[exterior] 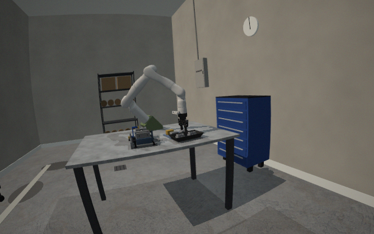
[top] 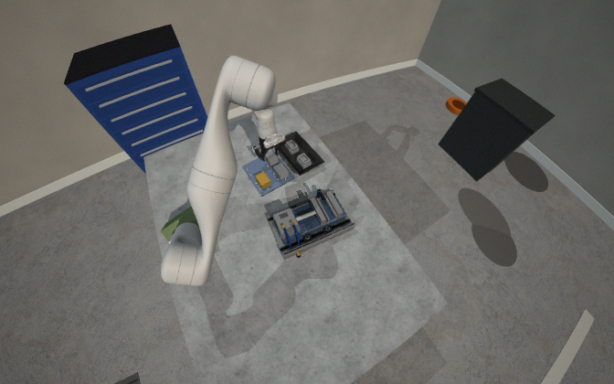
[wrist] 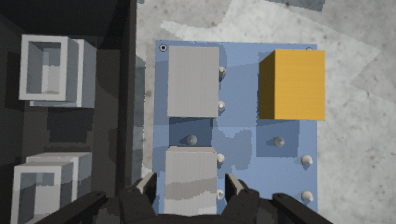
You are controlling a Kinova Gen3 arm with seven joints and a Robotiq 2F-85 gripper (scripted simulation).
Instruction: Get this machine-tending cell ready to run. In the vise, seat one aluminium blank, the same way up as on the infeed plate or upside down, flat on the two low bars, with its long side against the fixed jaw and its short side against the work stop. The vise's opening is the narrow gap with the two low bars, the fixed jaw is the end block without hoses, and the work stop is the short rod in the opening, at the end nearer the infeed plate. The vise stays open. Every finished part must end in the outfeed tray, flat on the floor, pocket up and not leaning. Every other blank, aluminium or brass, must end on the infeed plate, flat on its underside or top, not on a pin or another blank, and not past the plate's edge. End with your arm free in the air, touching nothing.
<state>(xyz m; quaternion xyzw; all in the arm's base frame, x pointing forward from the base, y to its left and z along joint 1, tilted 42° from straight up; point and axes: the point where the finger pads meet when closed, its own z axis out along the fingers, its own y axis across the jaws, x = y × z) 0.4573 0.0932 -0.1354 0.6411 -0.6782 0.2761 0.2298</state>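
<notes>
Now: hand 7 cm past the white rod, 34 cm to the left of it and 3 cm below it. Round my hand: brass blank 10 cm behind, 8 cm to the right, 2 cm below; vise 5 cm behind, 35 cm to the right, 1 cm below.
</notes>
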